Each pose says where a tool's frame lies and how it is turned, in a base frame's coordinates. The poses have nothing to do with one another.
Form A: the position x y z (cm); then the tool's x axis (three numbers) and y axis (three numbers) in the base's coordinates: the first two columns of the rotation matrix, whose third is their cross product.
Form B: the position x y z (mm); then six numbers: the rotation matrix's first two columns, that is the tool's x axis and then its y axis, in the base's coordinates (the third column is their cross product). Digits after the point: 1 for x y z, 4 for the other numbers.
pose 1, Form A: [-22.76, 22.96, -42.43, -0.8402, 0.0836, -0.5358, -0.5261, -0.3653, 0.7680]
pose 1, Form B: [-227.6, 229.6, -424.3, -0.8402, 0.0836, -0.5358, -0.5261, -0.3653, 0.7680]
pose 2, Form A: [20.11, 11.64, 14.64, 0.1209, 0.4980, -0.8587, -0.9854, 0.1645, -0.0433]
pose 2, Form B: [201.1, 116.4, 146.4, 0.1209, 0.4980, -0.8587, -0.9854, 0.1645, -0.0433]
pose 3, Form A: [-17.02, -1.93, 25.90, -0.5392, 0.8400, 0.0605, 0.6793, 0.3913, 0.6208]
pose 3, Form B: [-170.2, -19.3, 259.0, -0.5392, 0.8400, 0.0605, 0.6793, 0.3913, 0.6208]
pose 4, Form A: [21.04, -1.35, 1.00, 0.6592, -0.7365, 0.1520, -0.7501, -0.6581, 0.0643]
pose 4, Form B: [210.4, -13.5, 10.0, 0.6592, -0.7365, 0.1520, -0.7501, -0.6581, 0.0643]
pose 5, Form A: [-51.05, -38.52, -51.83, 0.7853, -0.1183, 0.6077, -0.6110, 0.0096, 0.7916]
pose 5, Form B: [-510.5, -385.2, -518.3, 0.7853, -0.1183, 0.6077, -0.6110, 0.0096, 0.7916]
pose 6, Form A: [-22.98, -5.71, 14.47, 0.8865, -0.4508, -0.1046, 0.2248, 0.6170, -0.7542]
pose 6, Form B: [-229.8, -57.1, 144.7, 0.8865, -0.4508, -0.1046, 0.2248, 0.6170, -0.7542]
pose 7, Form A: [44.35, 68.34, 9.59, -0.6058, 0.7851, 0.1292, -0.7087, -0.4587, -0.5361]
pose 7, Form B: [443.5, 683.4, 95.9, -0.6058, 0.7851, 0.1292, -0.7087, -0.4587, -0.5361]
